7 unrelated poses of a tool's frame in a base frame.
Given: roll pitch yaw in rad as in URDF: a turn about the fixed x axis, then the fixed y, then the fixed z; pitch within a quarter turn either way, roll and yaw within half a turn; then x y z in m.
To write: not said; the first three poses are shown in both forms.
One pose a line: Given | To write
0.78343 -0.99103 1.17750 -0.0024 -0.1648 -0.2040 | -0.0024 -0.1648 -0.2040 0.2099 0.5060 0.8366 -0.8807 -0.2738 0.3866
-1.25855 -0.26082 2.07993 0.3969 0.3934 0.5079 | 0.3969 0.3934 0.5079 -0.4709 0.8436 0.2579 -0.3878 0.0645 -0.9195
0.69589 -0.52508 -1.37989 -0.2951 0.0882 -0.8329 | -0.2951 0.0882 -0.8329 0.1642 -0.8496 0.5013 0.6926 0.4611 0.5547
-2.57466 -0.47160 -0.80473 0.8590 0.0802 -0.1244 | 0.8590 0.0802 -0.1244 0.6176 -0.6420 0.4543 -0.4387 -0.7607 -0.4784
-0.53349 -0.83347 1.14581 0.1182 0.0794 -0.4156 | 0.1182 0.0794 -0.4156 0.2772 0.6125 0.7403 -0.6292 0.6980 -0.3419
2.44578 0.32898 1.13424 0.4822 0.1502 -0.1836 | 0.4822 0.1502 -0.1836 0.4001 0.8576 -0.3231 0.7831 -0.1369 0.6066
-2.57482 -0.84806 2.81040 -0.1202 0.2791 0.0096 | -0.1202 0.2791 0.0096 -0.6255 0.2151 0.7500 -0.1065 0.9287 -0.3551
